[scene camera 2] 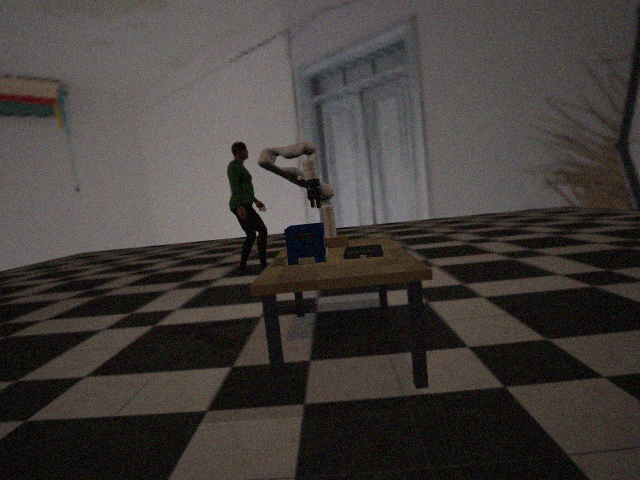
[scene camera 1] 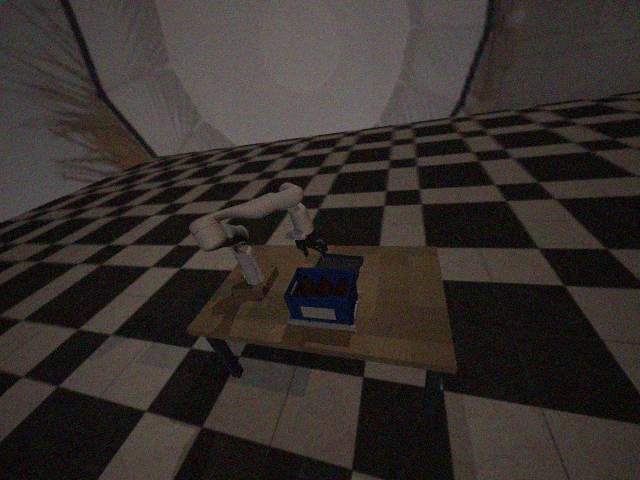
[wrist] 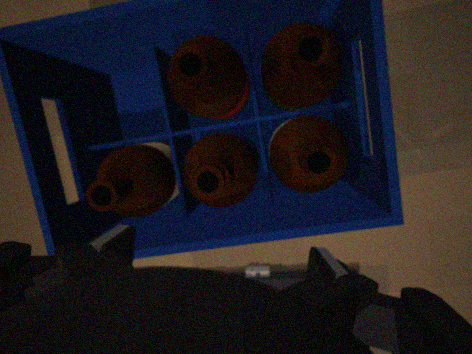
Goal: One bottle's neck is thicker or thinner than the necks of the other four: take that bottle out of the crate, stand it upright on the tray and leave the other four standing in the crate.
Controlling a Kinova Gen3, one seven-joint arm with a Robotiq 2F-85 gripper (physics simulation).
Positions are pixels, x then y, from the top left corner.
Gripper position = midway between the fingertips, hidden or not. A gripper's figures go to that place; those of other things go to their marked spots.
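Scene:
There is a dark tray [wrist: 278,279] at 0.43 m from the lens, while my gripper [wrist: 220,255] sits at 0.17 m from the lens.

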